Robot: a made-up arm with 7 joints. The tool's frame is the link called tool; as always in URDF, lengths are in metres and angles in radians.
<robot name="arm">
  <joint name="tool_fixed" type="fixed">
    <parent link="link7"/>
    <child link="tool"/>
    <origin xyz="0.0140 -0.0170 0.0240" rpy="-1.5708 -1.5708 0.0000"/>
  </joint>
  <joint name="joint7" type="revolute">
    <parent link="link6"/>
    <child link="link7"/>
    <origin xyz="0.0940 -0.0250 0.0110" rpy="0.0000 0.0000 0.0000"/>
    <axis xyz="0 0 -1"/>
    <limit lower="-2.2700" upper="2.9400" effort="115" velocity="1.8"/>
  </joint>
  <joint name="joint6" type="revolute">
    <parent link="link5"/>
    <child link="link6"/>
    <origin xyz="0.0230 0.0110 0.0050" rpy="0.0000 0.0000 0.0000"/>
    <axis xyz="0 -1 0"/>
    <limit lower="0.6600" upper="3.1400" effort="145" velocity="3.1"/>
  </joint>
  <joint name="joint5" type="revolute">
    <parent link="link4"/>
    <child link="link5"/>
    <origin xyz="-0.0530 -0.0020 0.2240" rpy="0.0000 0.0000 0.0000"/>
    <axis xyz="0 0 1"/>
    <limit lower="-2.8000" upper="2.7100" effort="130" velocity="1.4"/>
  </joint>
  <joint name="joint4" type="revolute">
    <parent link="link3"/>
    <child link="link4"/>
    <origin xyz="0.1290 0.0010 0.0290" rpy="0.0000 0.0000 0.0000"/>
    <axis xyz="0 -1 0"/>
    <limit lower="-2.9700" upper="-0.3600" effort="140" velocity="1.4"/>
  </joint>
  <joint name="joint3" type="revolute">
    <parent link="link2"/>
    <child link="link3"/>
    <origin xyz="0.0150 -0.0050 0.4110" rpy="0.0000 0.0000 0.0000"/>
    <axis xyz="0 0 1"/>
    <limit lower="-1.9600" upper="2.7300" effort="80" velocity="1.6"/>
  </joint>
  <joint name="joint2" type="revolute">
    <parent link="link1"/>
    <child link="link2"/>
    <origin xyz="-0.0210 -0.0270 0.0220" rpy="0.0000 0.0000 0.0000"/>
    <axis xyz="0 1 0"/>
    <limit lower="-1.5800" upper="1.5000" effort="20" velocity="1.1"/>
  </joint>
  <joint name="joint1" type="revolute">
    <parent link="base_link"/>
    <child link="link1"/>
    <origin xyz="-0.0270 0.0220 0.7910" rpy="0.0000 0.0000 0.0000"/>
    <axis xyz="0 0 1"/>
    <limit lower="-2.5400" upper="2.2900" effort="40" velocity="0.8"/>
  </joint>
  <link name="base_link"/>
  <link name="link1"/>
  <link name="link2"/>
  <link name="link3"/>
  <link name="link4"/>
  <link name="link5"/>
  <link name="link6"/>
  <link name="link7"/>
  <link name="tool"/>
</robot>
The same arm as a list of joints. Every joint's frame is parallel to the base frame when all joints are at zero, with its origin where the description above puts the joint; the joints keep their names.
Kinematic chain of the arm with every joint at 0, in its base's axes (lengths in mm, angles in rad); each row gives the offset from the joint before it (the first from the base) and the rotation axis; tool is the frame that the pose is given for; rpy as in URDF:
joint1: xyz -27 22 791 axis +z
joint2: xyz -21 -27 22 axis +y
joint3: xyz 15 -5 411 axis +z
joint4: xyz 129 1 29 axis -y
joint5: xyz -53 -2 224 axis +z
joint6: xyz 23 11 5 axis -y
joint7: xyz 94 -25 11 axis -z
tool: xyz 14 -17 24 rpy -1.5708 -1.5708 0
Joint limits (rad, base to tool): -2.54..2.29 -1.58..1.5 -1.96..2.73 -2.97..-0.36 -2.8..2.71 0.66..3.14 -2.27..2.94

